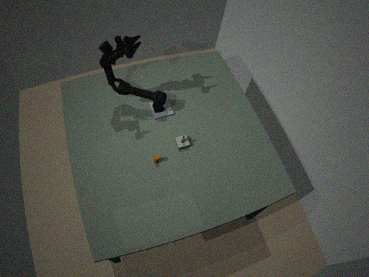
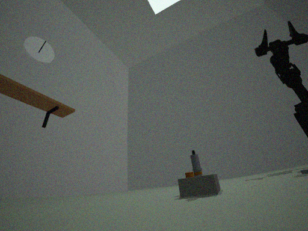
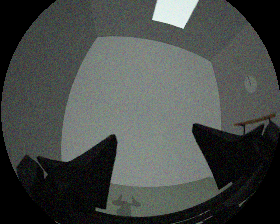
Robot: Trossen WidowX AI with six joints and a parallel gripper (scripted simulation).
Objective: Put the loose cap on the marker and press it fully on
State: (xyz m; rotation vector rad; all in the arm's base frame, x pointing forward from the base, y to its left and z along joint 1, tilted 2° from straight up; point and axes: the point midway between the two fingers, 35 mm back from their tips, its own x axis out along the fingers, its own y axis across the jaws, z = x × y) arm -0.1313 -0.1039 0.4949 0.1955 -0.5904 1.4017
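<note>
Now: gripper tip 50 cm short of the orange cap, 5 cm to the left of it and 49 cm above it. The rest, counted from my gripper tip: grey holder block: 43 cm ahead, 14 cm to the left, 50 cm below.
</note>
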